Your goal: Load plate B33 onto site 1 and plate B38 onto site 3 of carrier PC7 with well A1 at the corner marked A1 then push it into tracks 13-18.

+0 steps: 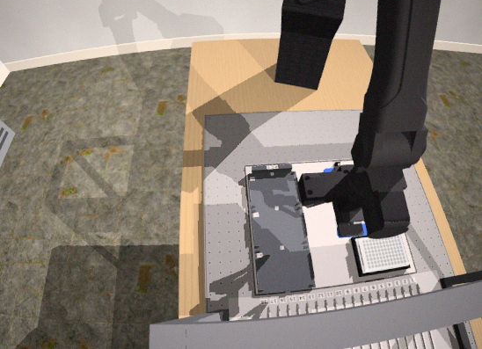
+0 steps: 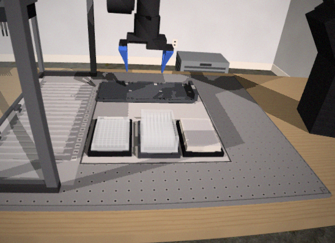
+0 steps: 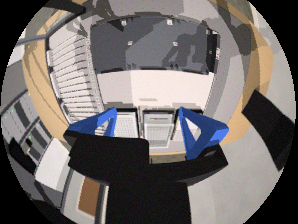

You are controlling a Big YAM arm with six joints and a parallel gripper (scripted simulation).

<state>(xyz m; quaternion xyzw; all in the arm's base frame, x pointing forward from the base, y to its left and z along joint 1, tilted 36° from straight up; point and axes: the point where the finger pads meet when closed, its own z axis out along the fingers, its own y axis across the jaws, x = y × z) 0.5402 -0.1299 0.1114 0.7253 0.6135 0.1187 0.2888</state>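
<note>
Right now my hand is 120 mm to the right of the white 96-well plate B38, 120 mm short of it and 110 mm above it. From my hand the other things lie so: nest S3: 120 mm to the left, 120 mm below, 120 mm ahead; then dark plate carrier PC7: 110 mm below, 100 mm to the right, 40 mm behind; then nest S1: 180 mm to the left, 120 mm below, 100 mm behind.
</note>
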